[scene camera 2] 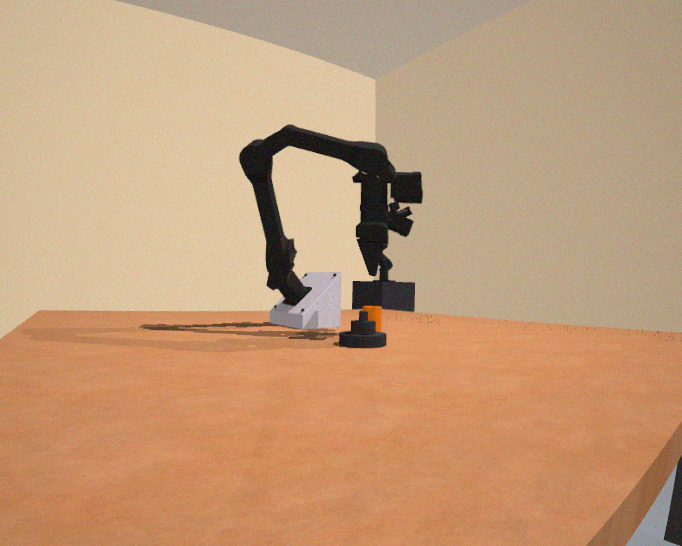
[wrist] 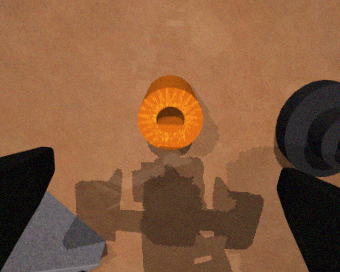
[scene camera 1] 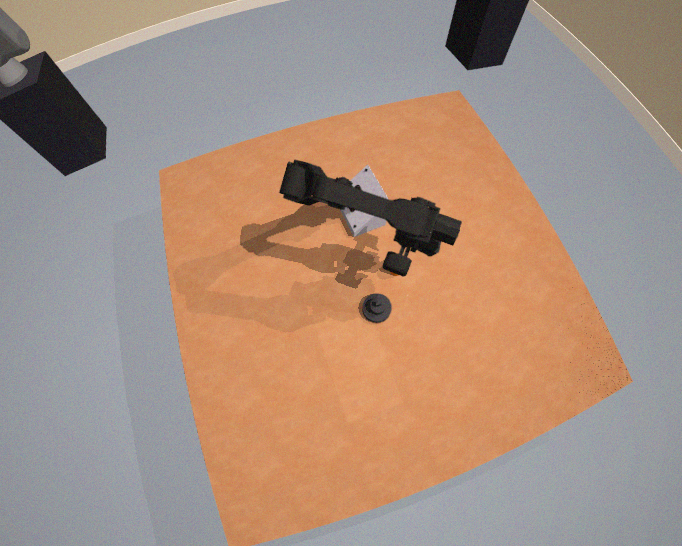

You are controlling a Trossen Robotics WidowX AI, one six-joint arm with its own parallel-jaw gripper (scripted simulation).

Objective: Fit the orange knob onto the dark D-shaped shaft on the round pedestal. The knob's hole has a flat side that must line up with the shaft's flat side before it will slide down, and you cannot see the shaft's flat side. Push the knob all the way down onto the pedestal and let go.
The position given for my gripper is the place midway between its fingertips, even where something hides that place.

My gripper (scene camera 2: 372,275) is open, holding nothing. I also see an orange knob (wrist: 170,117) and a dark round pedestal (scene camera 2: 363,334).
My gripper is seen too in the wrist view (wrist: 168,169) and in scene camera 1 (scene camera 1: 401,252).
